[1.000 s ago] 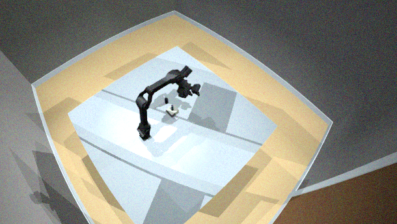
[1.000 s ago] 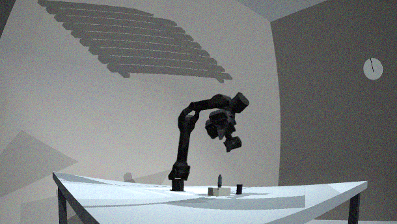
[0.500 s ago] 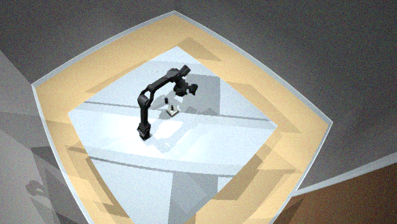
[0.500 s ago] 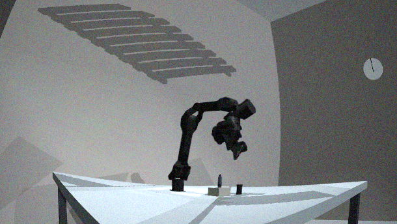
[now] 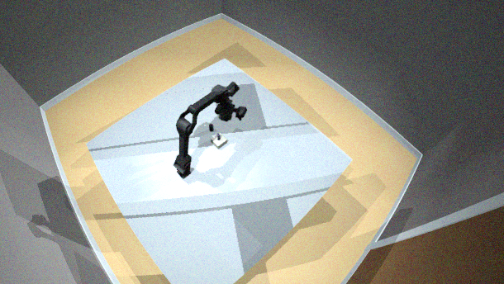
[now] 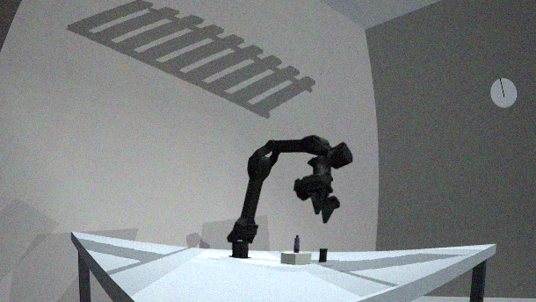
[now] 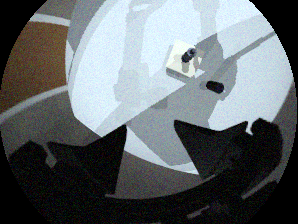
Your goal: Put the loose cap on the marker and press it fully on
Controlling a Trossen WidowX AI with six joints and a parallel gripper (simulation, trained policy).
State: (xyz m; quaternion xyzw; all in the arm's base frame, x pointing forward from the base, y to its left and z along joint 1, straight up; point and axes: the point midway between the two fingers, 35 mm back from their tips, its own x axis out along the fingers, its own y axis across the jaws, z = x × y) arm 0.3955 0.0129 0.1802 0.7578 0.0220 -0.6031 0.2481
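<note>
Right now the dark cap is 120 mm to the left of my gripper tip, 120 mm below it and 90 mm behind it. The rest, counted from my gripper tip: marker tip: 120 mm behind, 60 mm below, 20 mm to the left; then pale holder block: 130 mm below, 120 mm behind, 20 mm to the left.
</note>
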